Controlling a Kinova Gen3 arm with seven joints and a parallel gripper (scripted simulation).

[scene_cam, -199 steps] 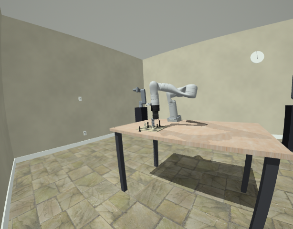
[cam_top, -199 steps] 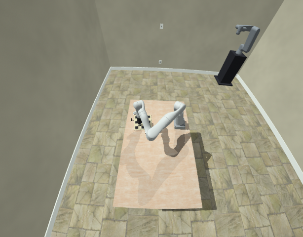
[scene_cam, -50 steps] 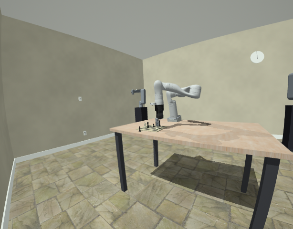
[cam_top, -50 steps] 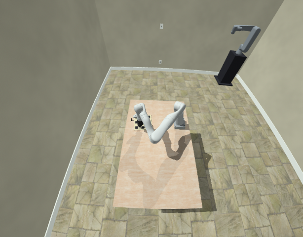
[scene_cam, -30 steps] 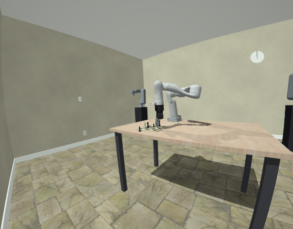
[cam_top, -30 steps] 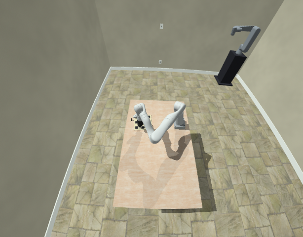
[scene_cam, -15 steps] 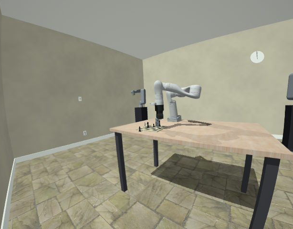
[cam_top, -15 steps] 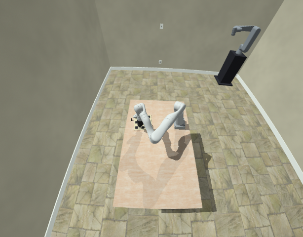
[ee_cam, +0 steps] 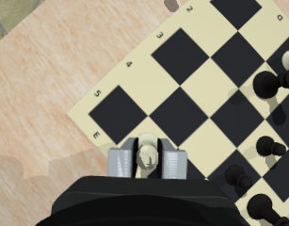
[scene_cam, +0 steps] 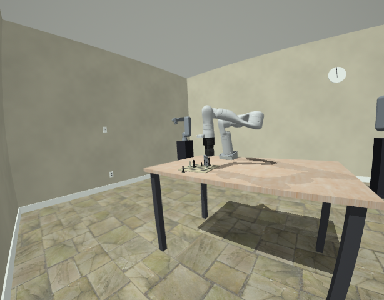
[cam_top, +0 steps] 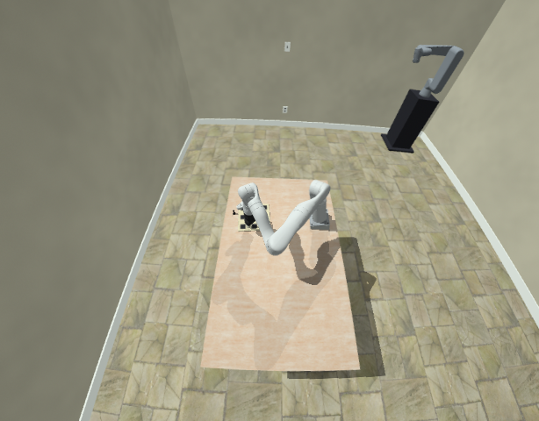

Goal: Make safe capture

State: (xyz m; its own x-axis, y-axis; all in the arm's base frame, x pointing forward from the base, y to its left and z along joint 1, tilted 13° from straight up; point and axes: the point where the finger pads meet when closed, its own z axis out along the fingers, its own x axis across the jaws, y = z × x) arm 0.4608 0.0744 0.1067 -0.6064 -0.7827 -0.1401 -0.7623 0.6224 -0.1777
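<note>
Now: the white chess piece 1 cm below my hand. From my hand the other things lie so: white piece (2 cm behind, 16 cm to the right, 3 cm below); then chessboard (3 cm behind, 8 cm to the right, 5 cm below).
</note>
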